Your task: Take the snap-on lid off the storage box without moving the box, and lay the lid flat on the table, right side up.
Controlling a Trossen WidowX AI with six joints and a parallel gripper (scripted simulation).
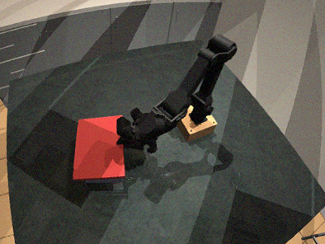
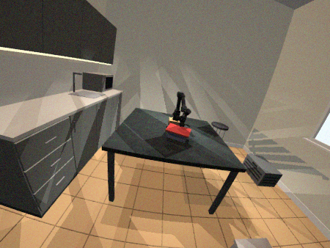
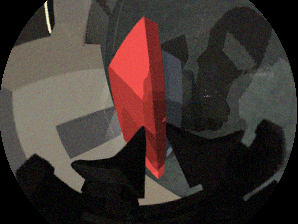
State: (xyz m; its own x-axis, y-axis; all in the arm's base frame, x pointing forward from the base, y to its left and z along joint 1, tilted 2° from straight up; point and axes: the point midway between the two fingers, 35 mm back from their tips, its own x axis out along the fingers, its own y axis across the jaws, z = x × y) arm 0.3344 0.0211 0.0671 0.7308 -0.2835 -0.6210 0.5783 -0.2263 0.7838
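Now: gripper tip 70 mm short of the lid and 30 mm to the left of it. Also, from my gripper tip: storage box: 70 mm ahead, 20 mm to the right, 50 mm below.
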